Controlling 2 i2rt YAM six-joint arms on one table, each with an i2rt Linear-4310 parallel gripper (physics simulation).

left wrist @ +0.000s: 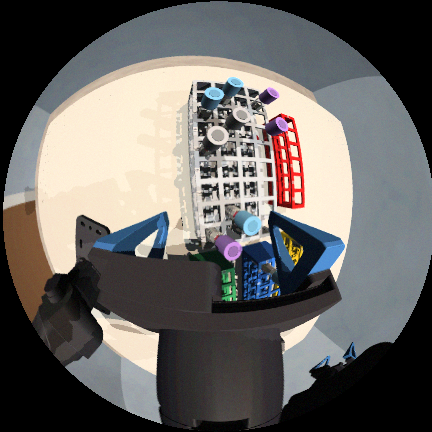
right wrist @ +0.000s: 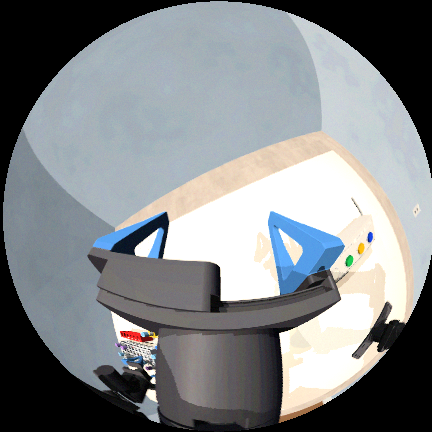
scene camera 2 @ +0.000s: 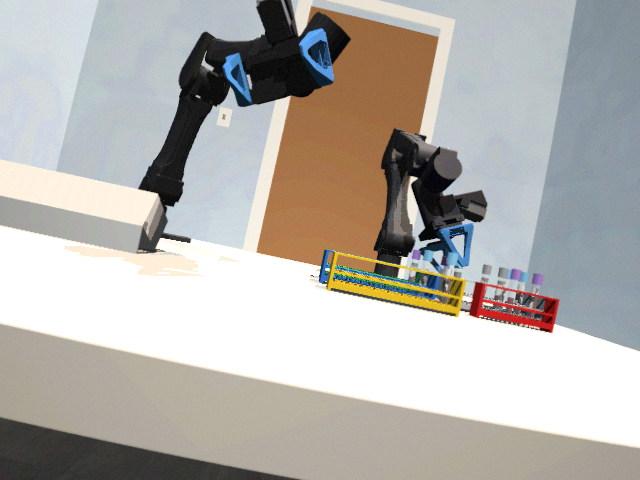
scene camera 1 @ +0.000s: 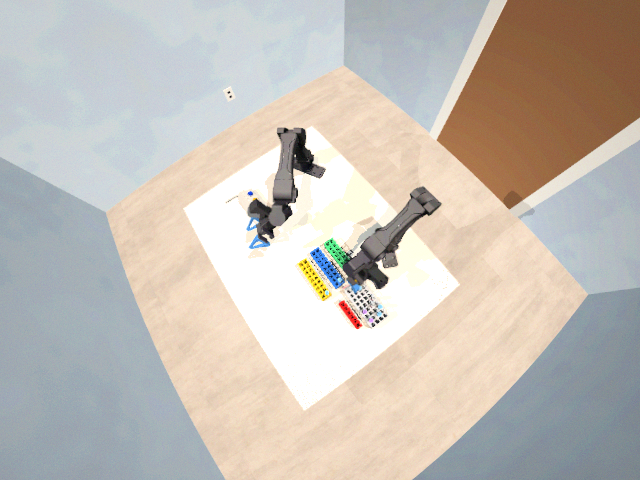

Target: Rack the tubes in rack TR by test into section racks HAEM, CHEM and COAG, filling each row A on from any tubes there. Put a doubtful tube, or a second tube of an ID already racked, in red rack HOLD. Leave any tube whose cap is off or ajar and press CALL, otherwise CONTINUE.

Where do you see a white button box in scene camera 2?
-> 55,204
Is the left gripper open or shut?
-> Open.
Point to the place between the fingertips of the left gripper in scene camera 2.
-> At 455,271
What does the left gripper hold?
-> Nothing.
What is the right gripper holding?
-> Nothing.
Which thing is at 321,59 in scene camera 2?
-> The right gripper.
